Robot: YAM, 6 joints.
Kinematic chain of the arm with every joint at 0, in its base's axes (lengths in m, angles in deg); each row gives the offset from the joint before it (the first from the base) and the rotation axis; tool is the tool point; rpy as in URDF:
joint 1: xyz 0 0 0.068 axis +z
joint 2: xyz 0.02 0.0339 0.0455 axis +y
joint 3: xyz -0.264 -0.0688 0 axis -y
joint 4: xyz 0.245 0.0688 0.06 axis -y
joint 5: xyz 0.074 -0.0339 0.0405 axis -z
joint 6: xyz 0.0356 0 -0.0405 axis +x
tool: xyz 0 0 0 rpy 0 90 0
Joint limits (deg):
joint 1: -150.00..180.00
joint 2: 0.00..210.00
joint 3: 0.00..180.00
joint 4: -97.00..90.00
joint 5: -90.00..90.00
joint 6: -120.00..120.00
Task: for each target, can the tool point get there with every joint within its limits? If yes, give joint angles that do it. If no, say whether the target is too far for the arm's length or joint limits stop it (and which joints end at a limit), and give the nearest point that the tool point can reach.
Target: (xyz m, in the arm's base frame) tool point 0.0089 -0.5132 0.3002
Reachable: yes | joints -91.89 124.87 98.68 40.53 -46.60 22.97
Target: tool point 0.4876 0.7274 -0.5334
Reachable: no: too far | nearest point 0.2941 0.4388 -0.2481 | short by 0.450 m
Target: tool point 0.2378 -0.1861 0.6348
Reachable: yes | joints -42.76 118.86 154.38 60.81 -44.17 -96.04
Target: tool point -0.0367 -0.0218 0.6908
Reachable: yes | joints -1.54 82.67 146.99 73.04 39.78 -21.26
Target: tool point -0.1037 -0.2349 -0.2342
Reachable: yes | joints -109.02 182.88 62.64 55.58 37.17 -55.32
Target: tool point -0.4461 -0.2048 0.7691
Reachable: no: too far | nearest point -0.3358 -0.1854 0.6220 | short by 0.185 m
